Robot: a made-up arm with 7 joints.
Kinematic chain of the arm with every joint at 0, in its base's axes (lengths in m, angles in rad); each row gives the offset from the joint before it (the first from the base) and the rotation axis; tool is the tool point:
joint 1: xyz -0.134 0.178 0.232 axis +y
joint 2: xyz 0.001 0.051 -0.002 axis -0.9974 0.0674 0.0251
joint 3: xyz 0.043 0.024 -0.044 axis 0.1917 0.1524 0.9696
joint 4: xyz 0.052 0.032 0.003 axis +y
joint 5: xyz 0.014 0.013 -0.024 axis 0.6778 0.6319 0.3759
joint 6: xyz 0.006 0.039 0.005 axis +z
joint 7: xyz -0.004 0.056 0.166 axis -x
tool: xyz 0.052 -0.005 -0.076
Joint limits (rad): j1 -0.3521..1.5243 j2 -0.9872..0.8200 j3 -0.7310..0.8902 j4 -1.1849..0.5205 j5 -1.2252..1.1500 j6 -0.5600..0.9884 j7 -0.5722..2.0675
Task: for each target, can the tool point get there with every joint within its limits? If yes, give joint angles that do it. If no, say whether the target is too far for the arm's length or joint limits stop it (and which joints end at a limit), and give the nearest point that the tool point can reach.
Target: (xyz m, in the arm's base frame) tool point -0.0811 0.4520 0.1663
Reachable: yes | joints 1.3758 0.3919 0.5877 0.1175 -0.3330 0.7786 1.8098
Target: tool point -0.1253 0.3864 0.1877
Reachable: yes | joints 0.6741 0.6677 0.7560 -0.3761 0.4665 0.7507 0.2460
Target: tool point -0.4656 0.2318 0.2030
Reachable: no: joint limits stop it (at a limit: joint 1, joint 2, joint 5, joint 6, joint 7) | nearest point -0.3890 0.3091 0.1824 | short by 0.111 m
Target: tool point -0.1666 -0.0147 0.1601
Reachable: no: joint limits stop it (at a limit: joint 1, joint 2, joint 3, joint 6, joint 7) | nearest point -0.1029 0.0514 0.0974 | short by 0.111 m
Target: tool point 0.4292 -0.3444 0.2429
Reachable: no: too far | nearest point 0.1128 0.0736 0.2368 | short by 0.524 m
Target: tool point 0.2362 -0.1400 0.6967
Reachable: no: too far | nearest point 0.0780 0.1055 0.3911 | short by 0.423 m
